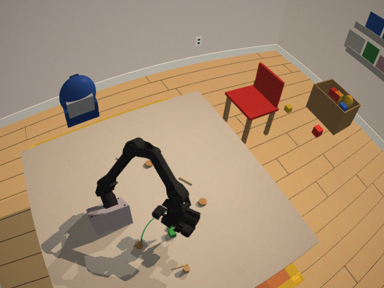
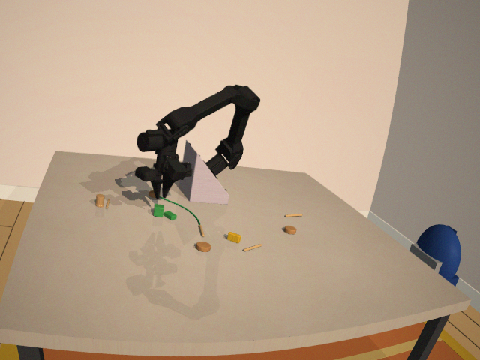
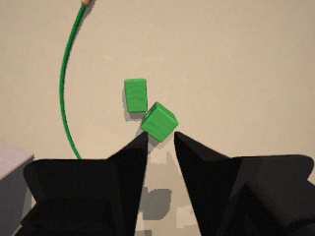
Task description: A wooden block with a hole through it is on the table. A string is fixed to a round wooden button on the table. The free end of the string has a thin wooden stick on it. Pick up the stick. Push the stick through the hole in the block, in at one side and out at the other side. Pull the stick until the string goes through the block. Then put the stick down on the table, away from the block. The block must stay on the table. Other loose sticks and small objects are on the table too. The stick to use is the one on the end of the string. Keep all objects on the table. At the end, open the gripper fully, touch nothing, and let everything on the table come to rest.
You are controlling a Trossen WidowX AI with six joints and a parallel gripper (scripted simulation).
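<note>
Now: the green block 1 cm ahead of my gripper tip, 3 cm to the left of it and 5 cm below it. The rest, counted from my gripper tip: thin wooden stick: 10 cm ahead, 11 cm to the left, 5 cm below; then round wooden button: 17 cm behind, 2 cm to the left, 5 cm below; then wooden cylinder: 6 cm behind, 20 cm to the right, 4 cm below.
</note>
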